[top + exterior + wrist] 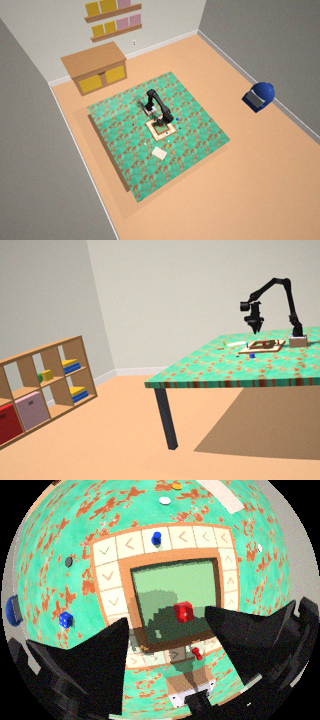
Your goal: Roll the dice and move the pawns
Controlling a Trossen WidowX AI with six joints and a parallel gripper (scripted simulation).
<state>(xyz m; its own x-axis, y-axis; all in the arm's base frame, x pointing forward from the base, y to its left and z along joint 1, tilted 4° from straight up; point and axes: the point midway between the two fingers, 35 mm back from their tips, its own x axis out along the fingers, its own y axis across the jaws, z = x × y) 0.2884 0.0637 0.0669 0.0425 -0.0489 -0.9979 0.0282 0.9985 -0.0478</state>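
Now: the red pawn 13 cm behind my gripper tip, 6 cm to the right of it and 8 cm below it. Also, from my gripper tip: orange disc: 24 cm ahead, 7 cm to the right, 11 cm below; tray: 2 cm behind, 4 cm to the right, 11 cm below; blue pawn: 9 cm ahead, 1 cm to the right, 8 cm below.
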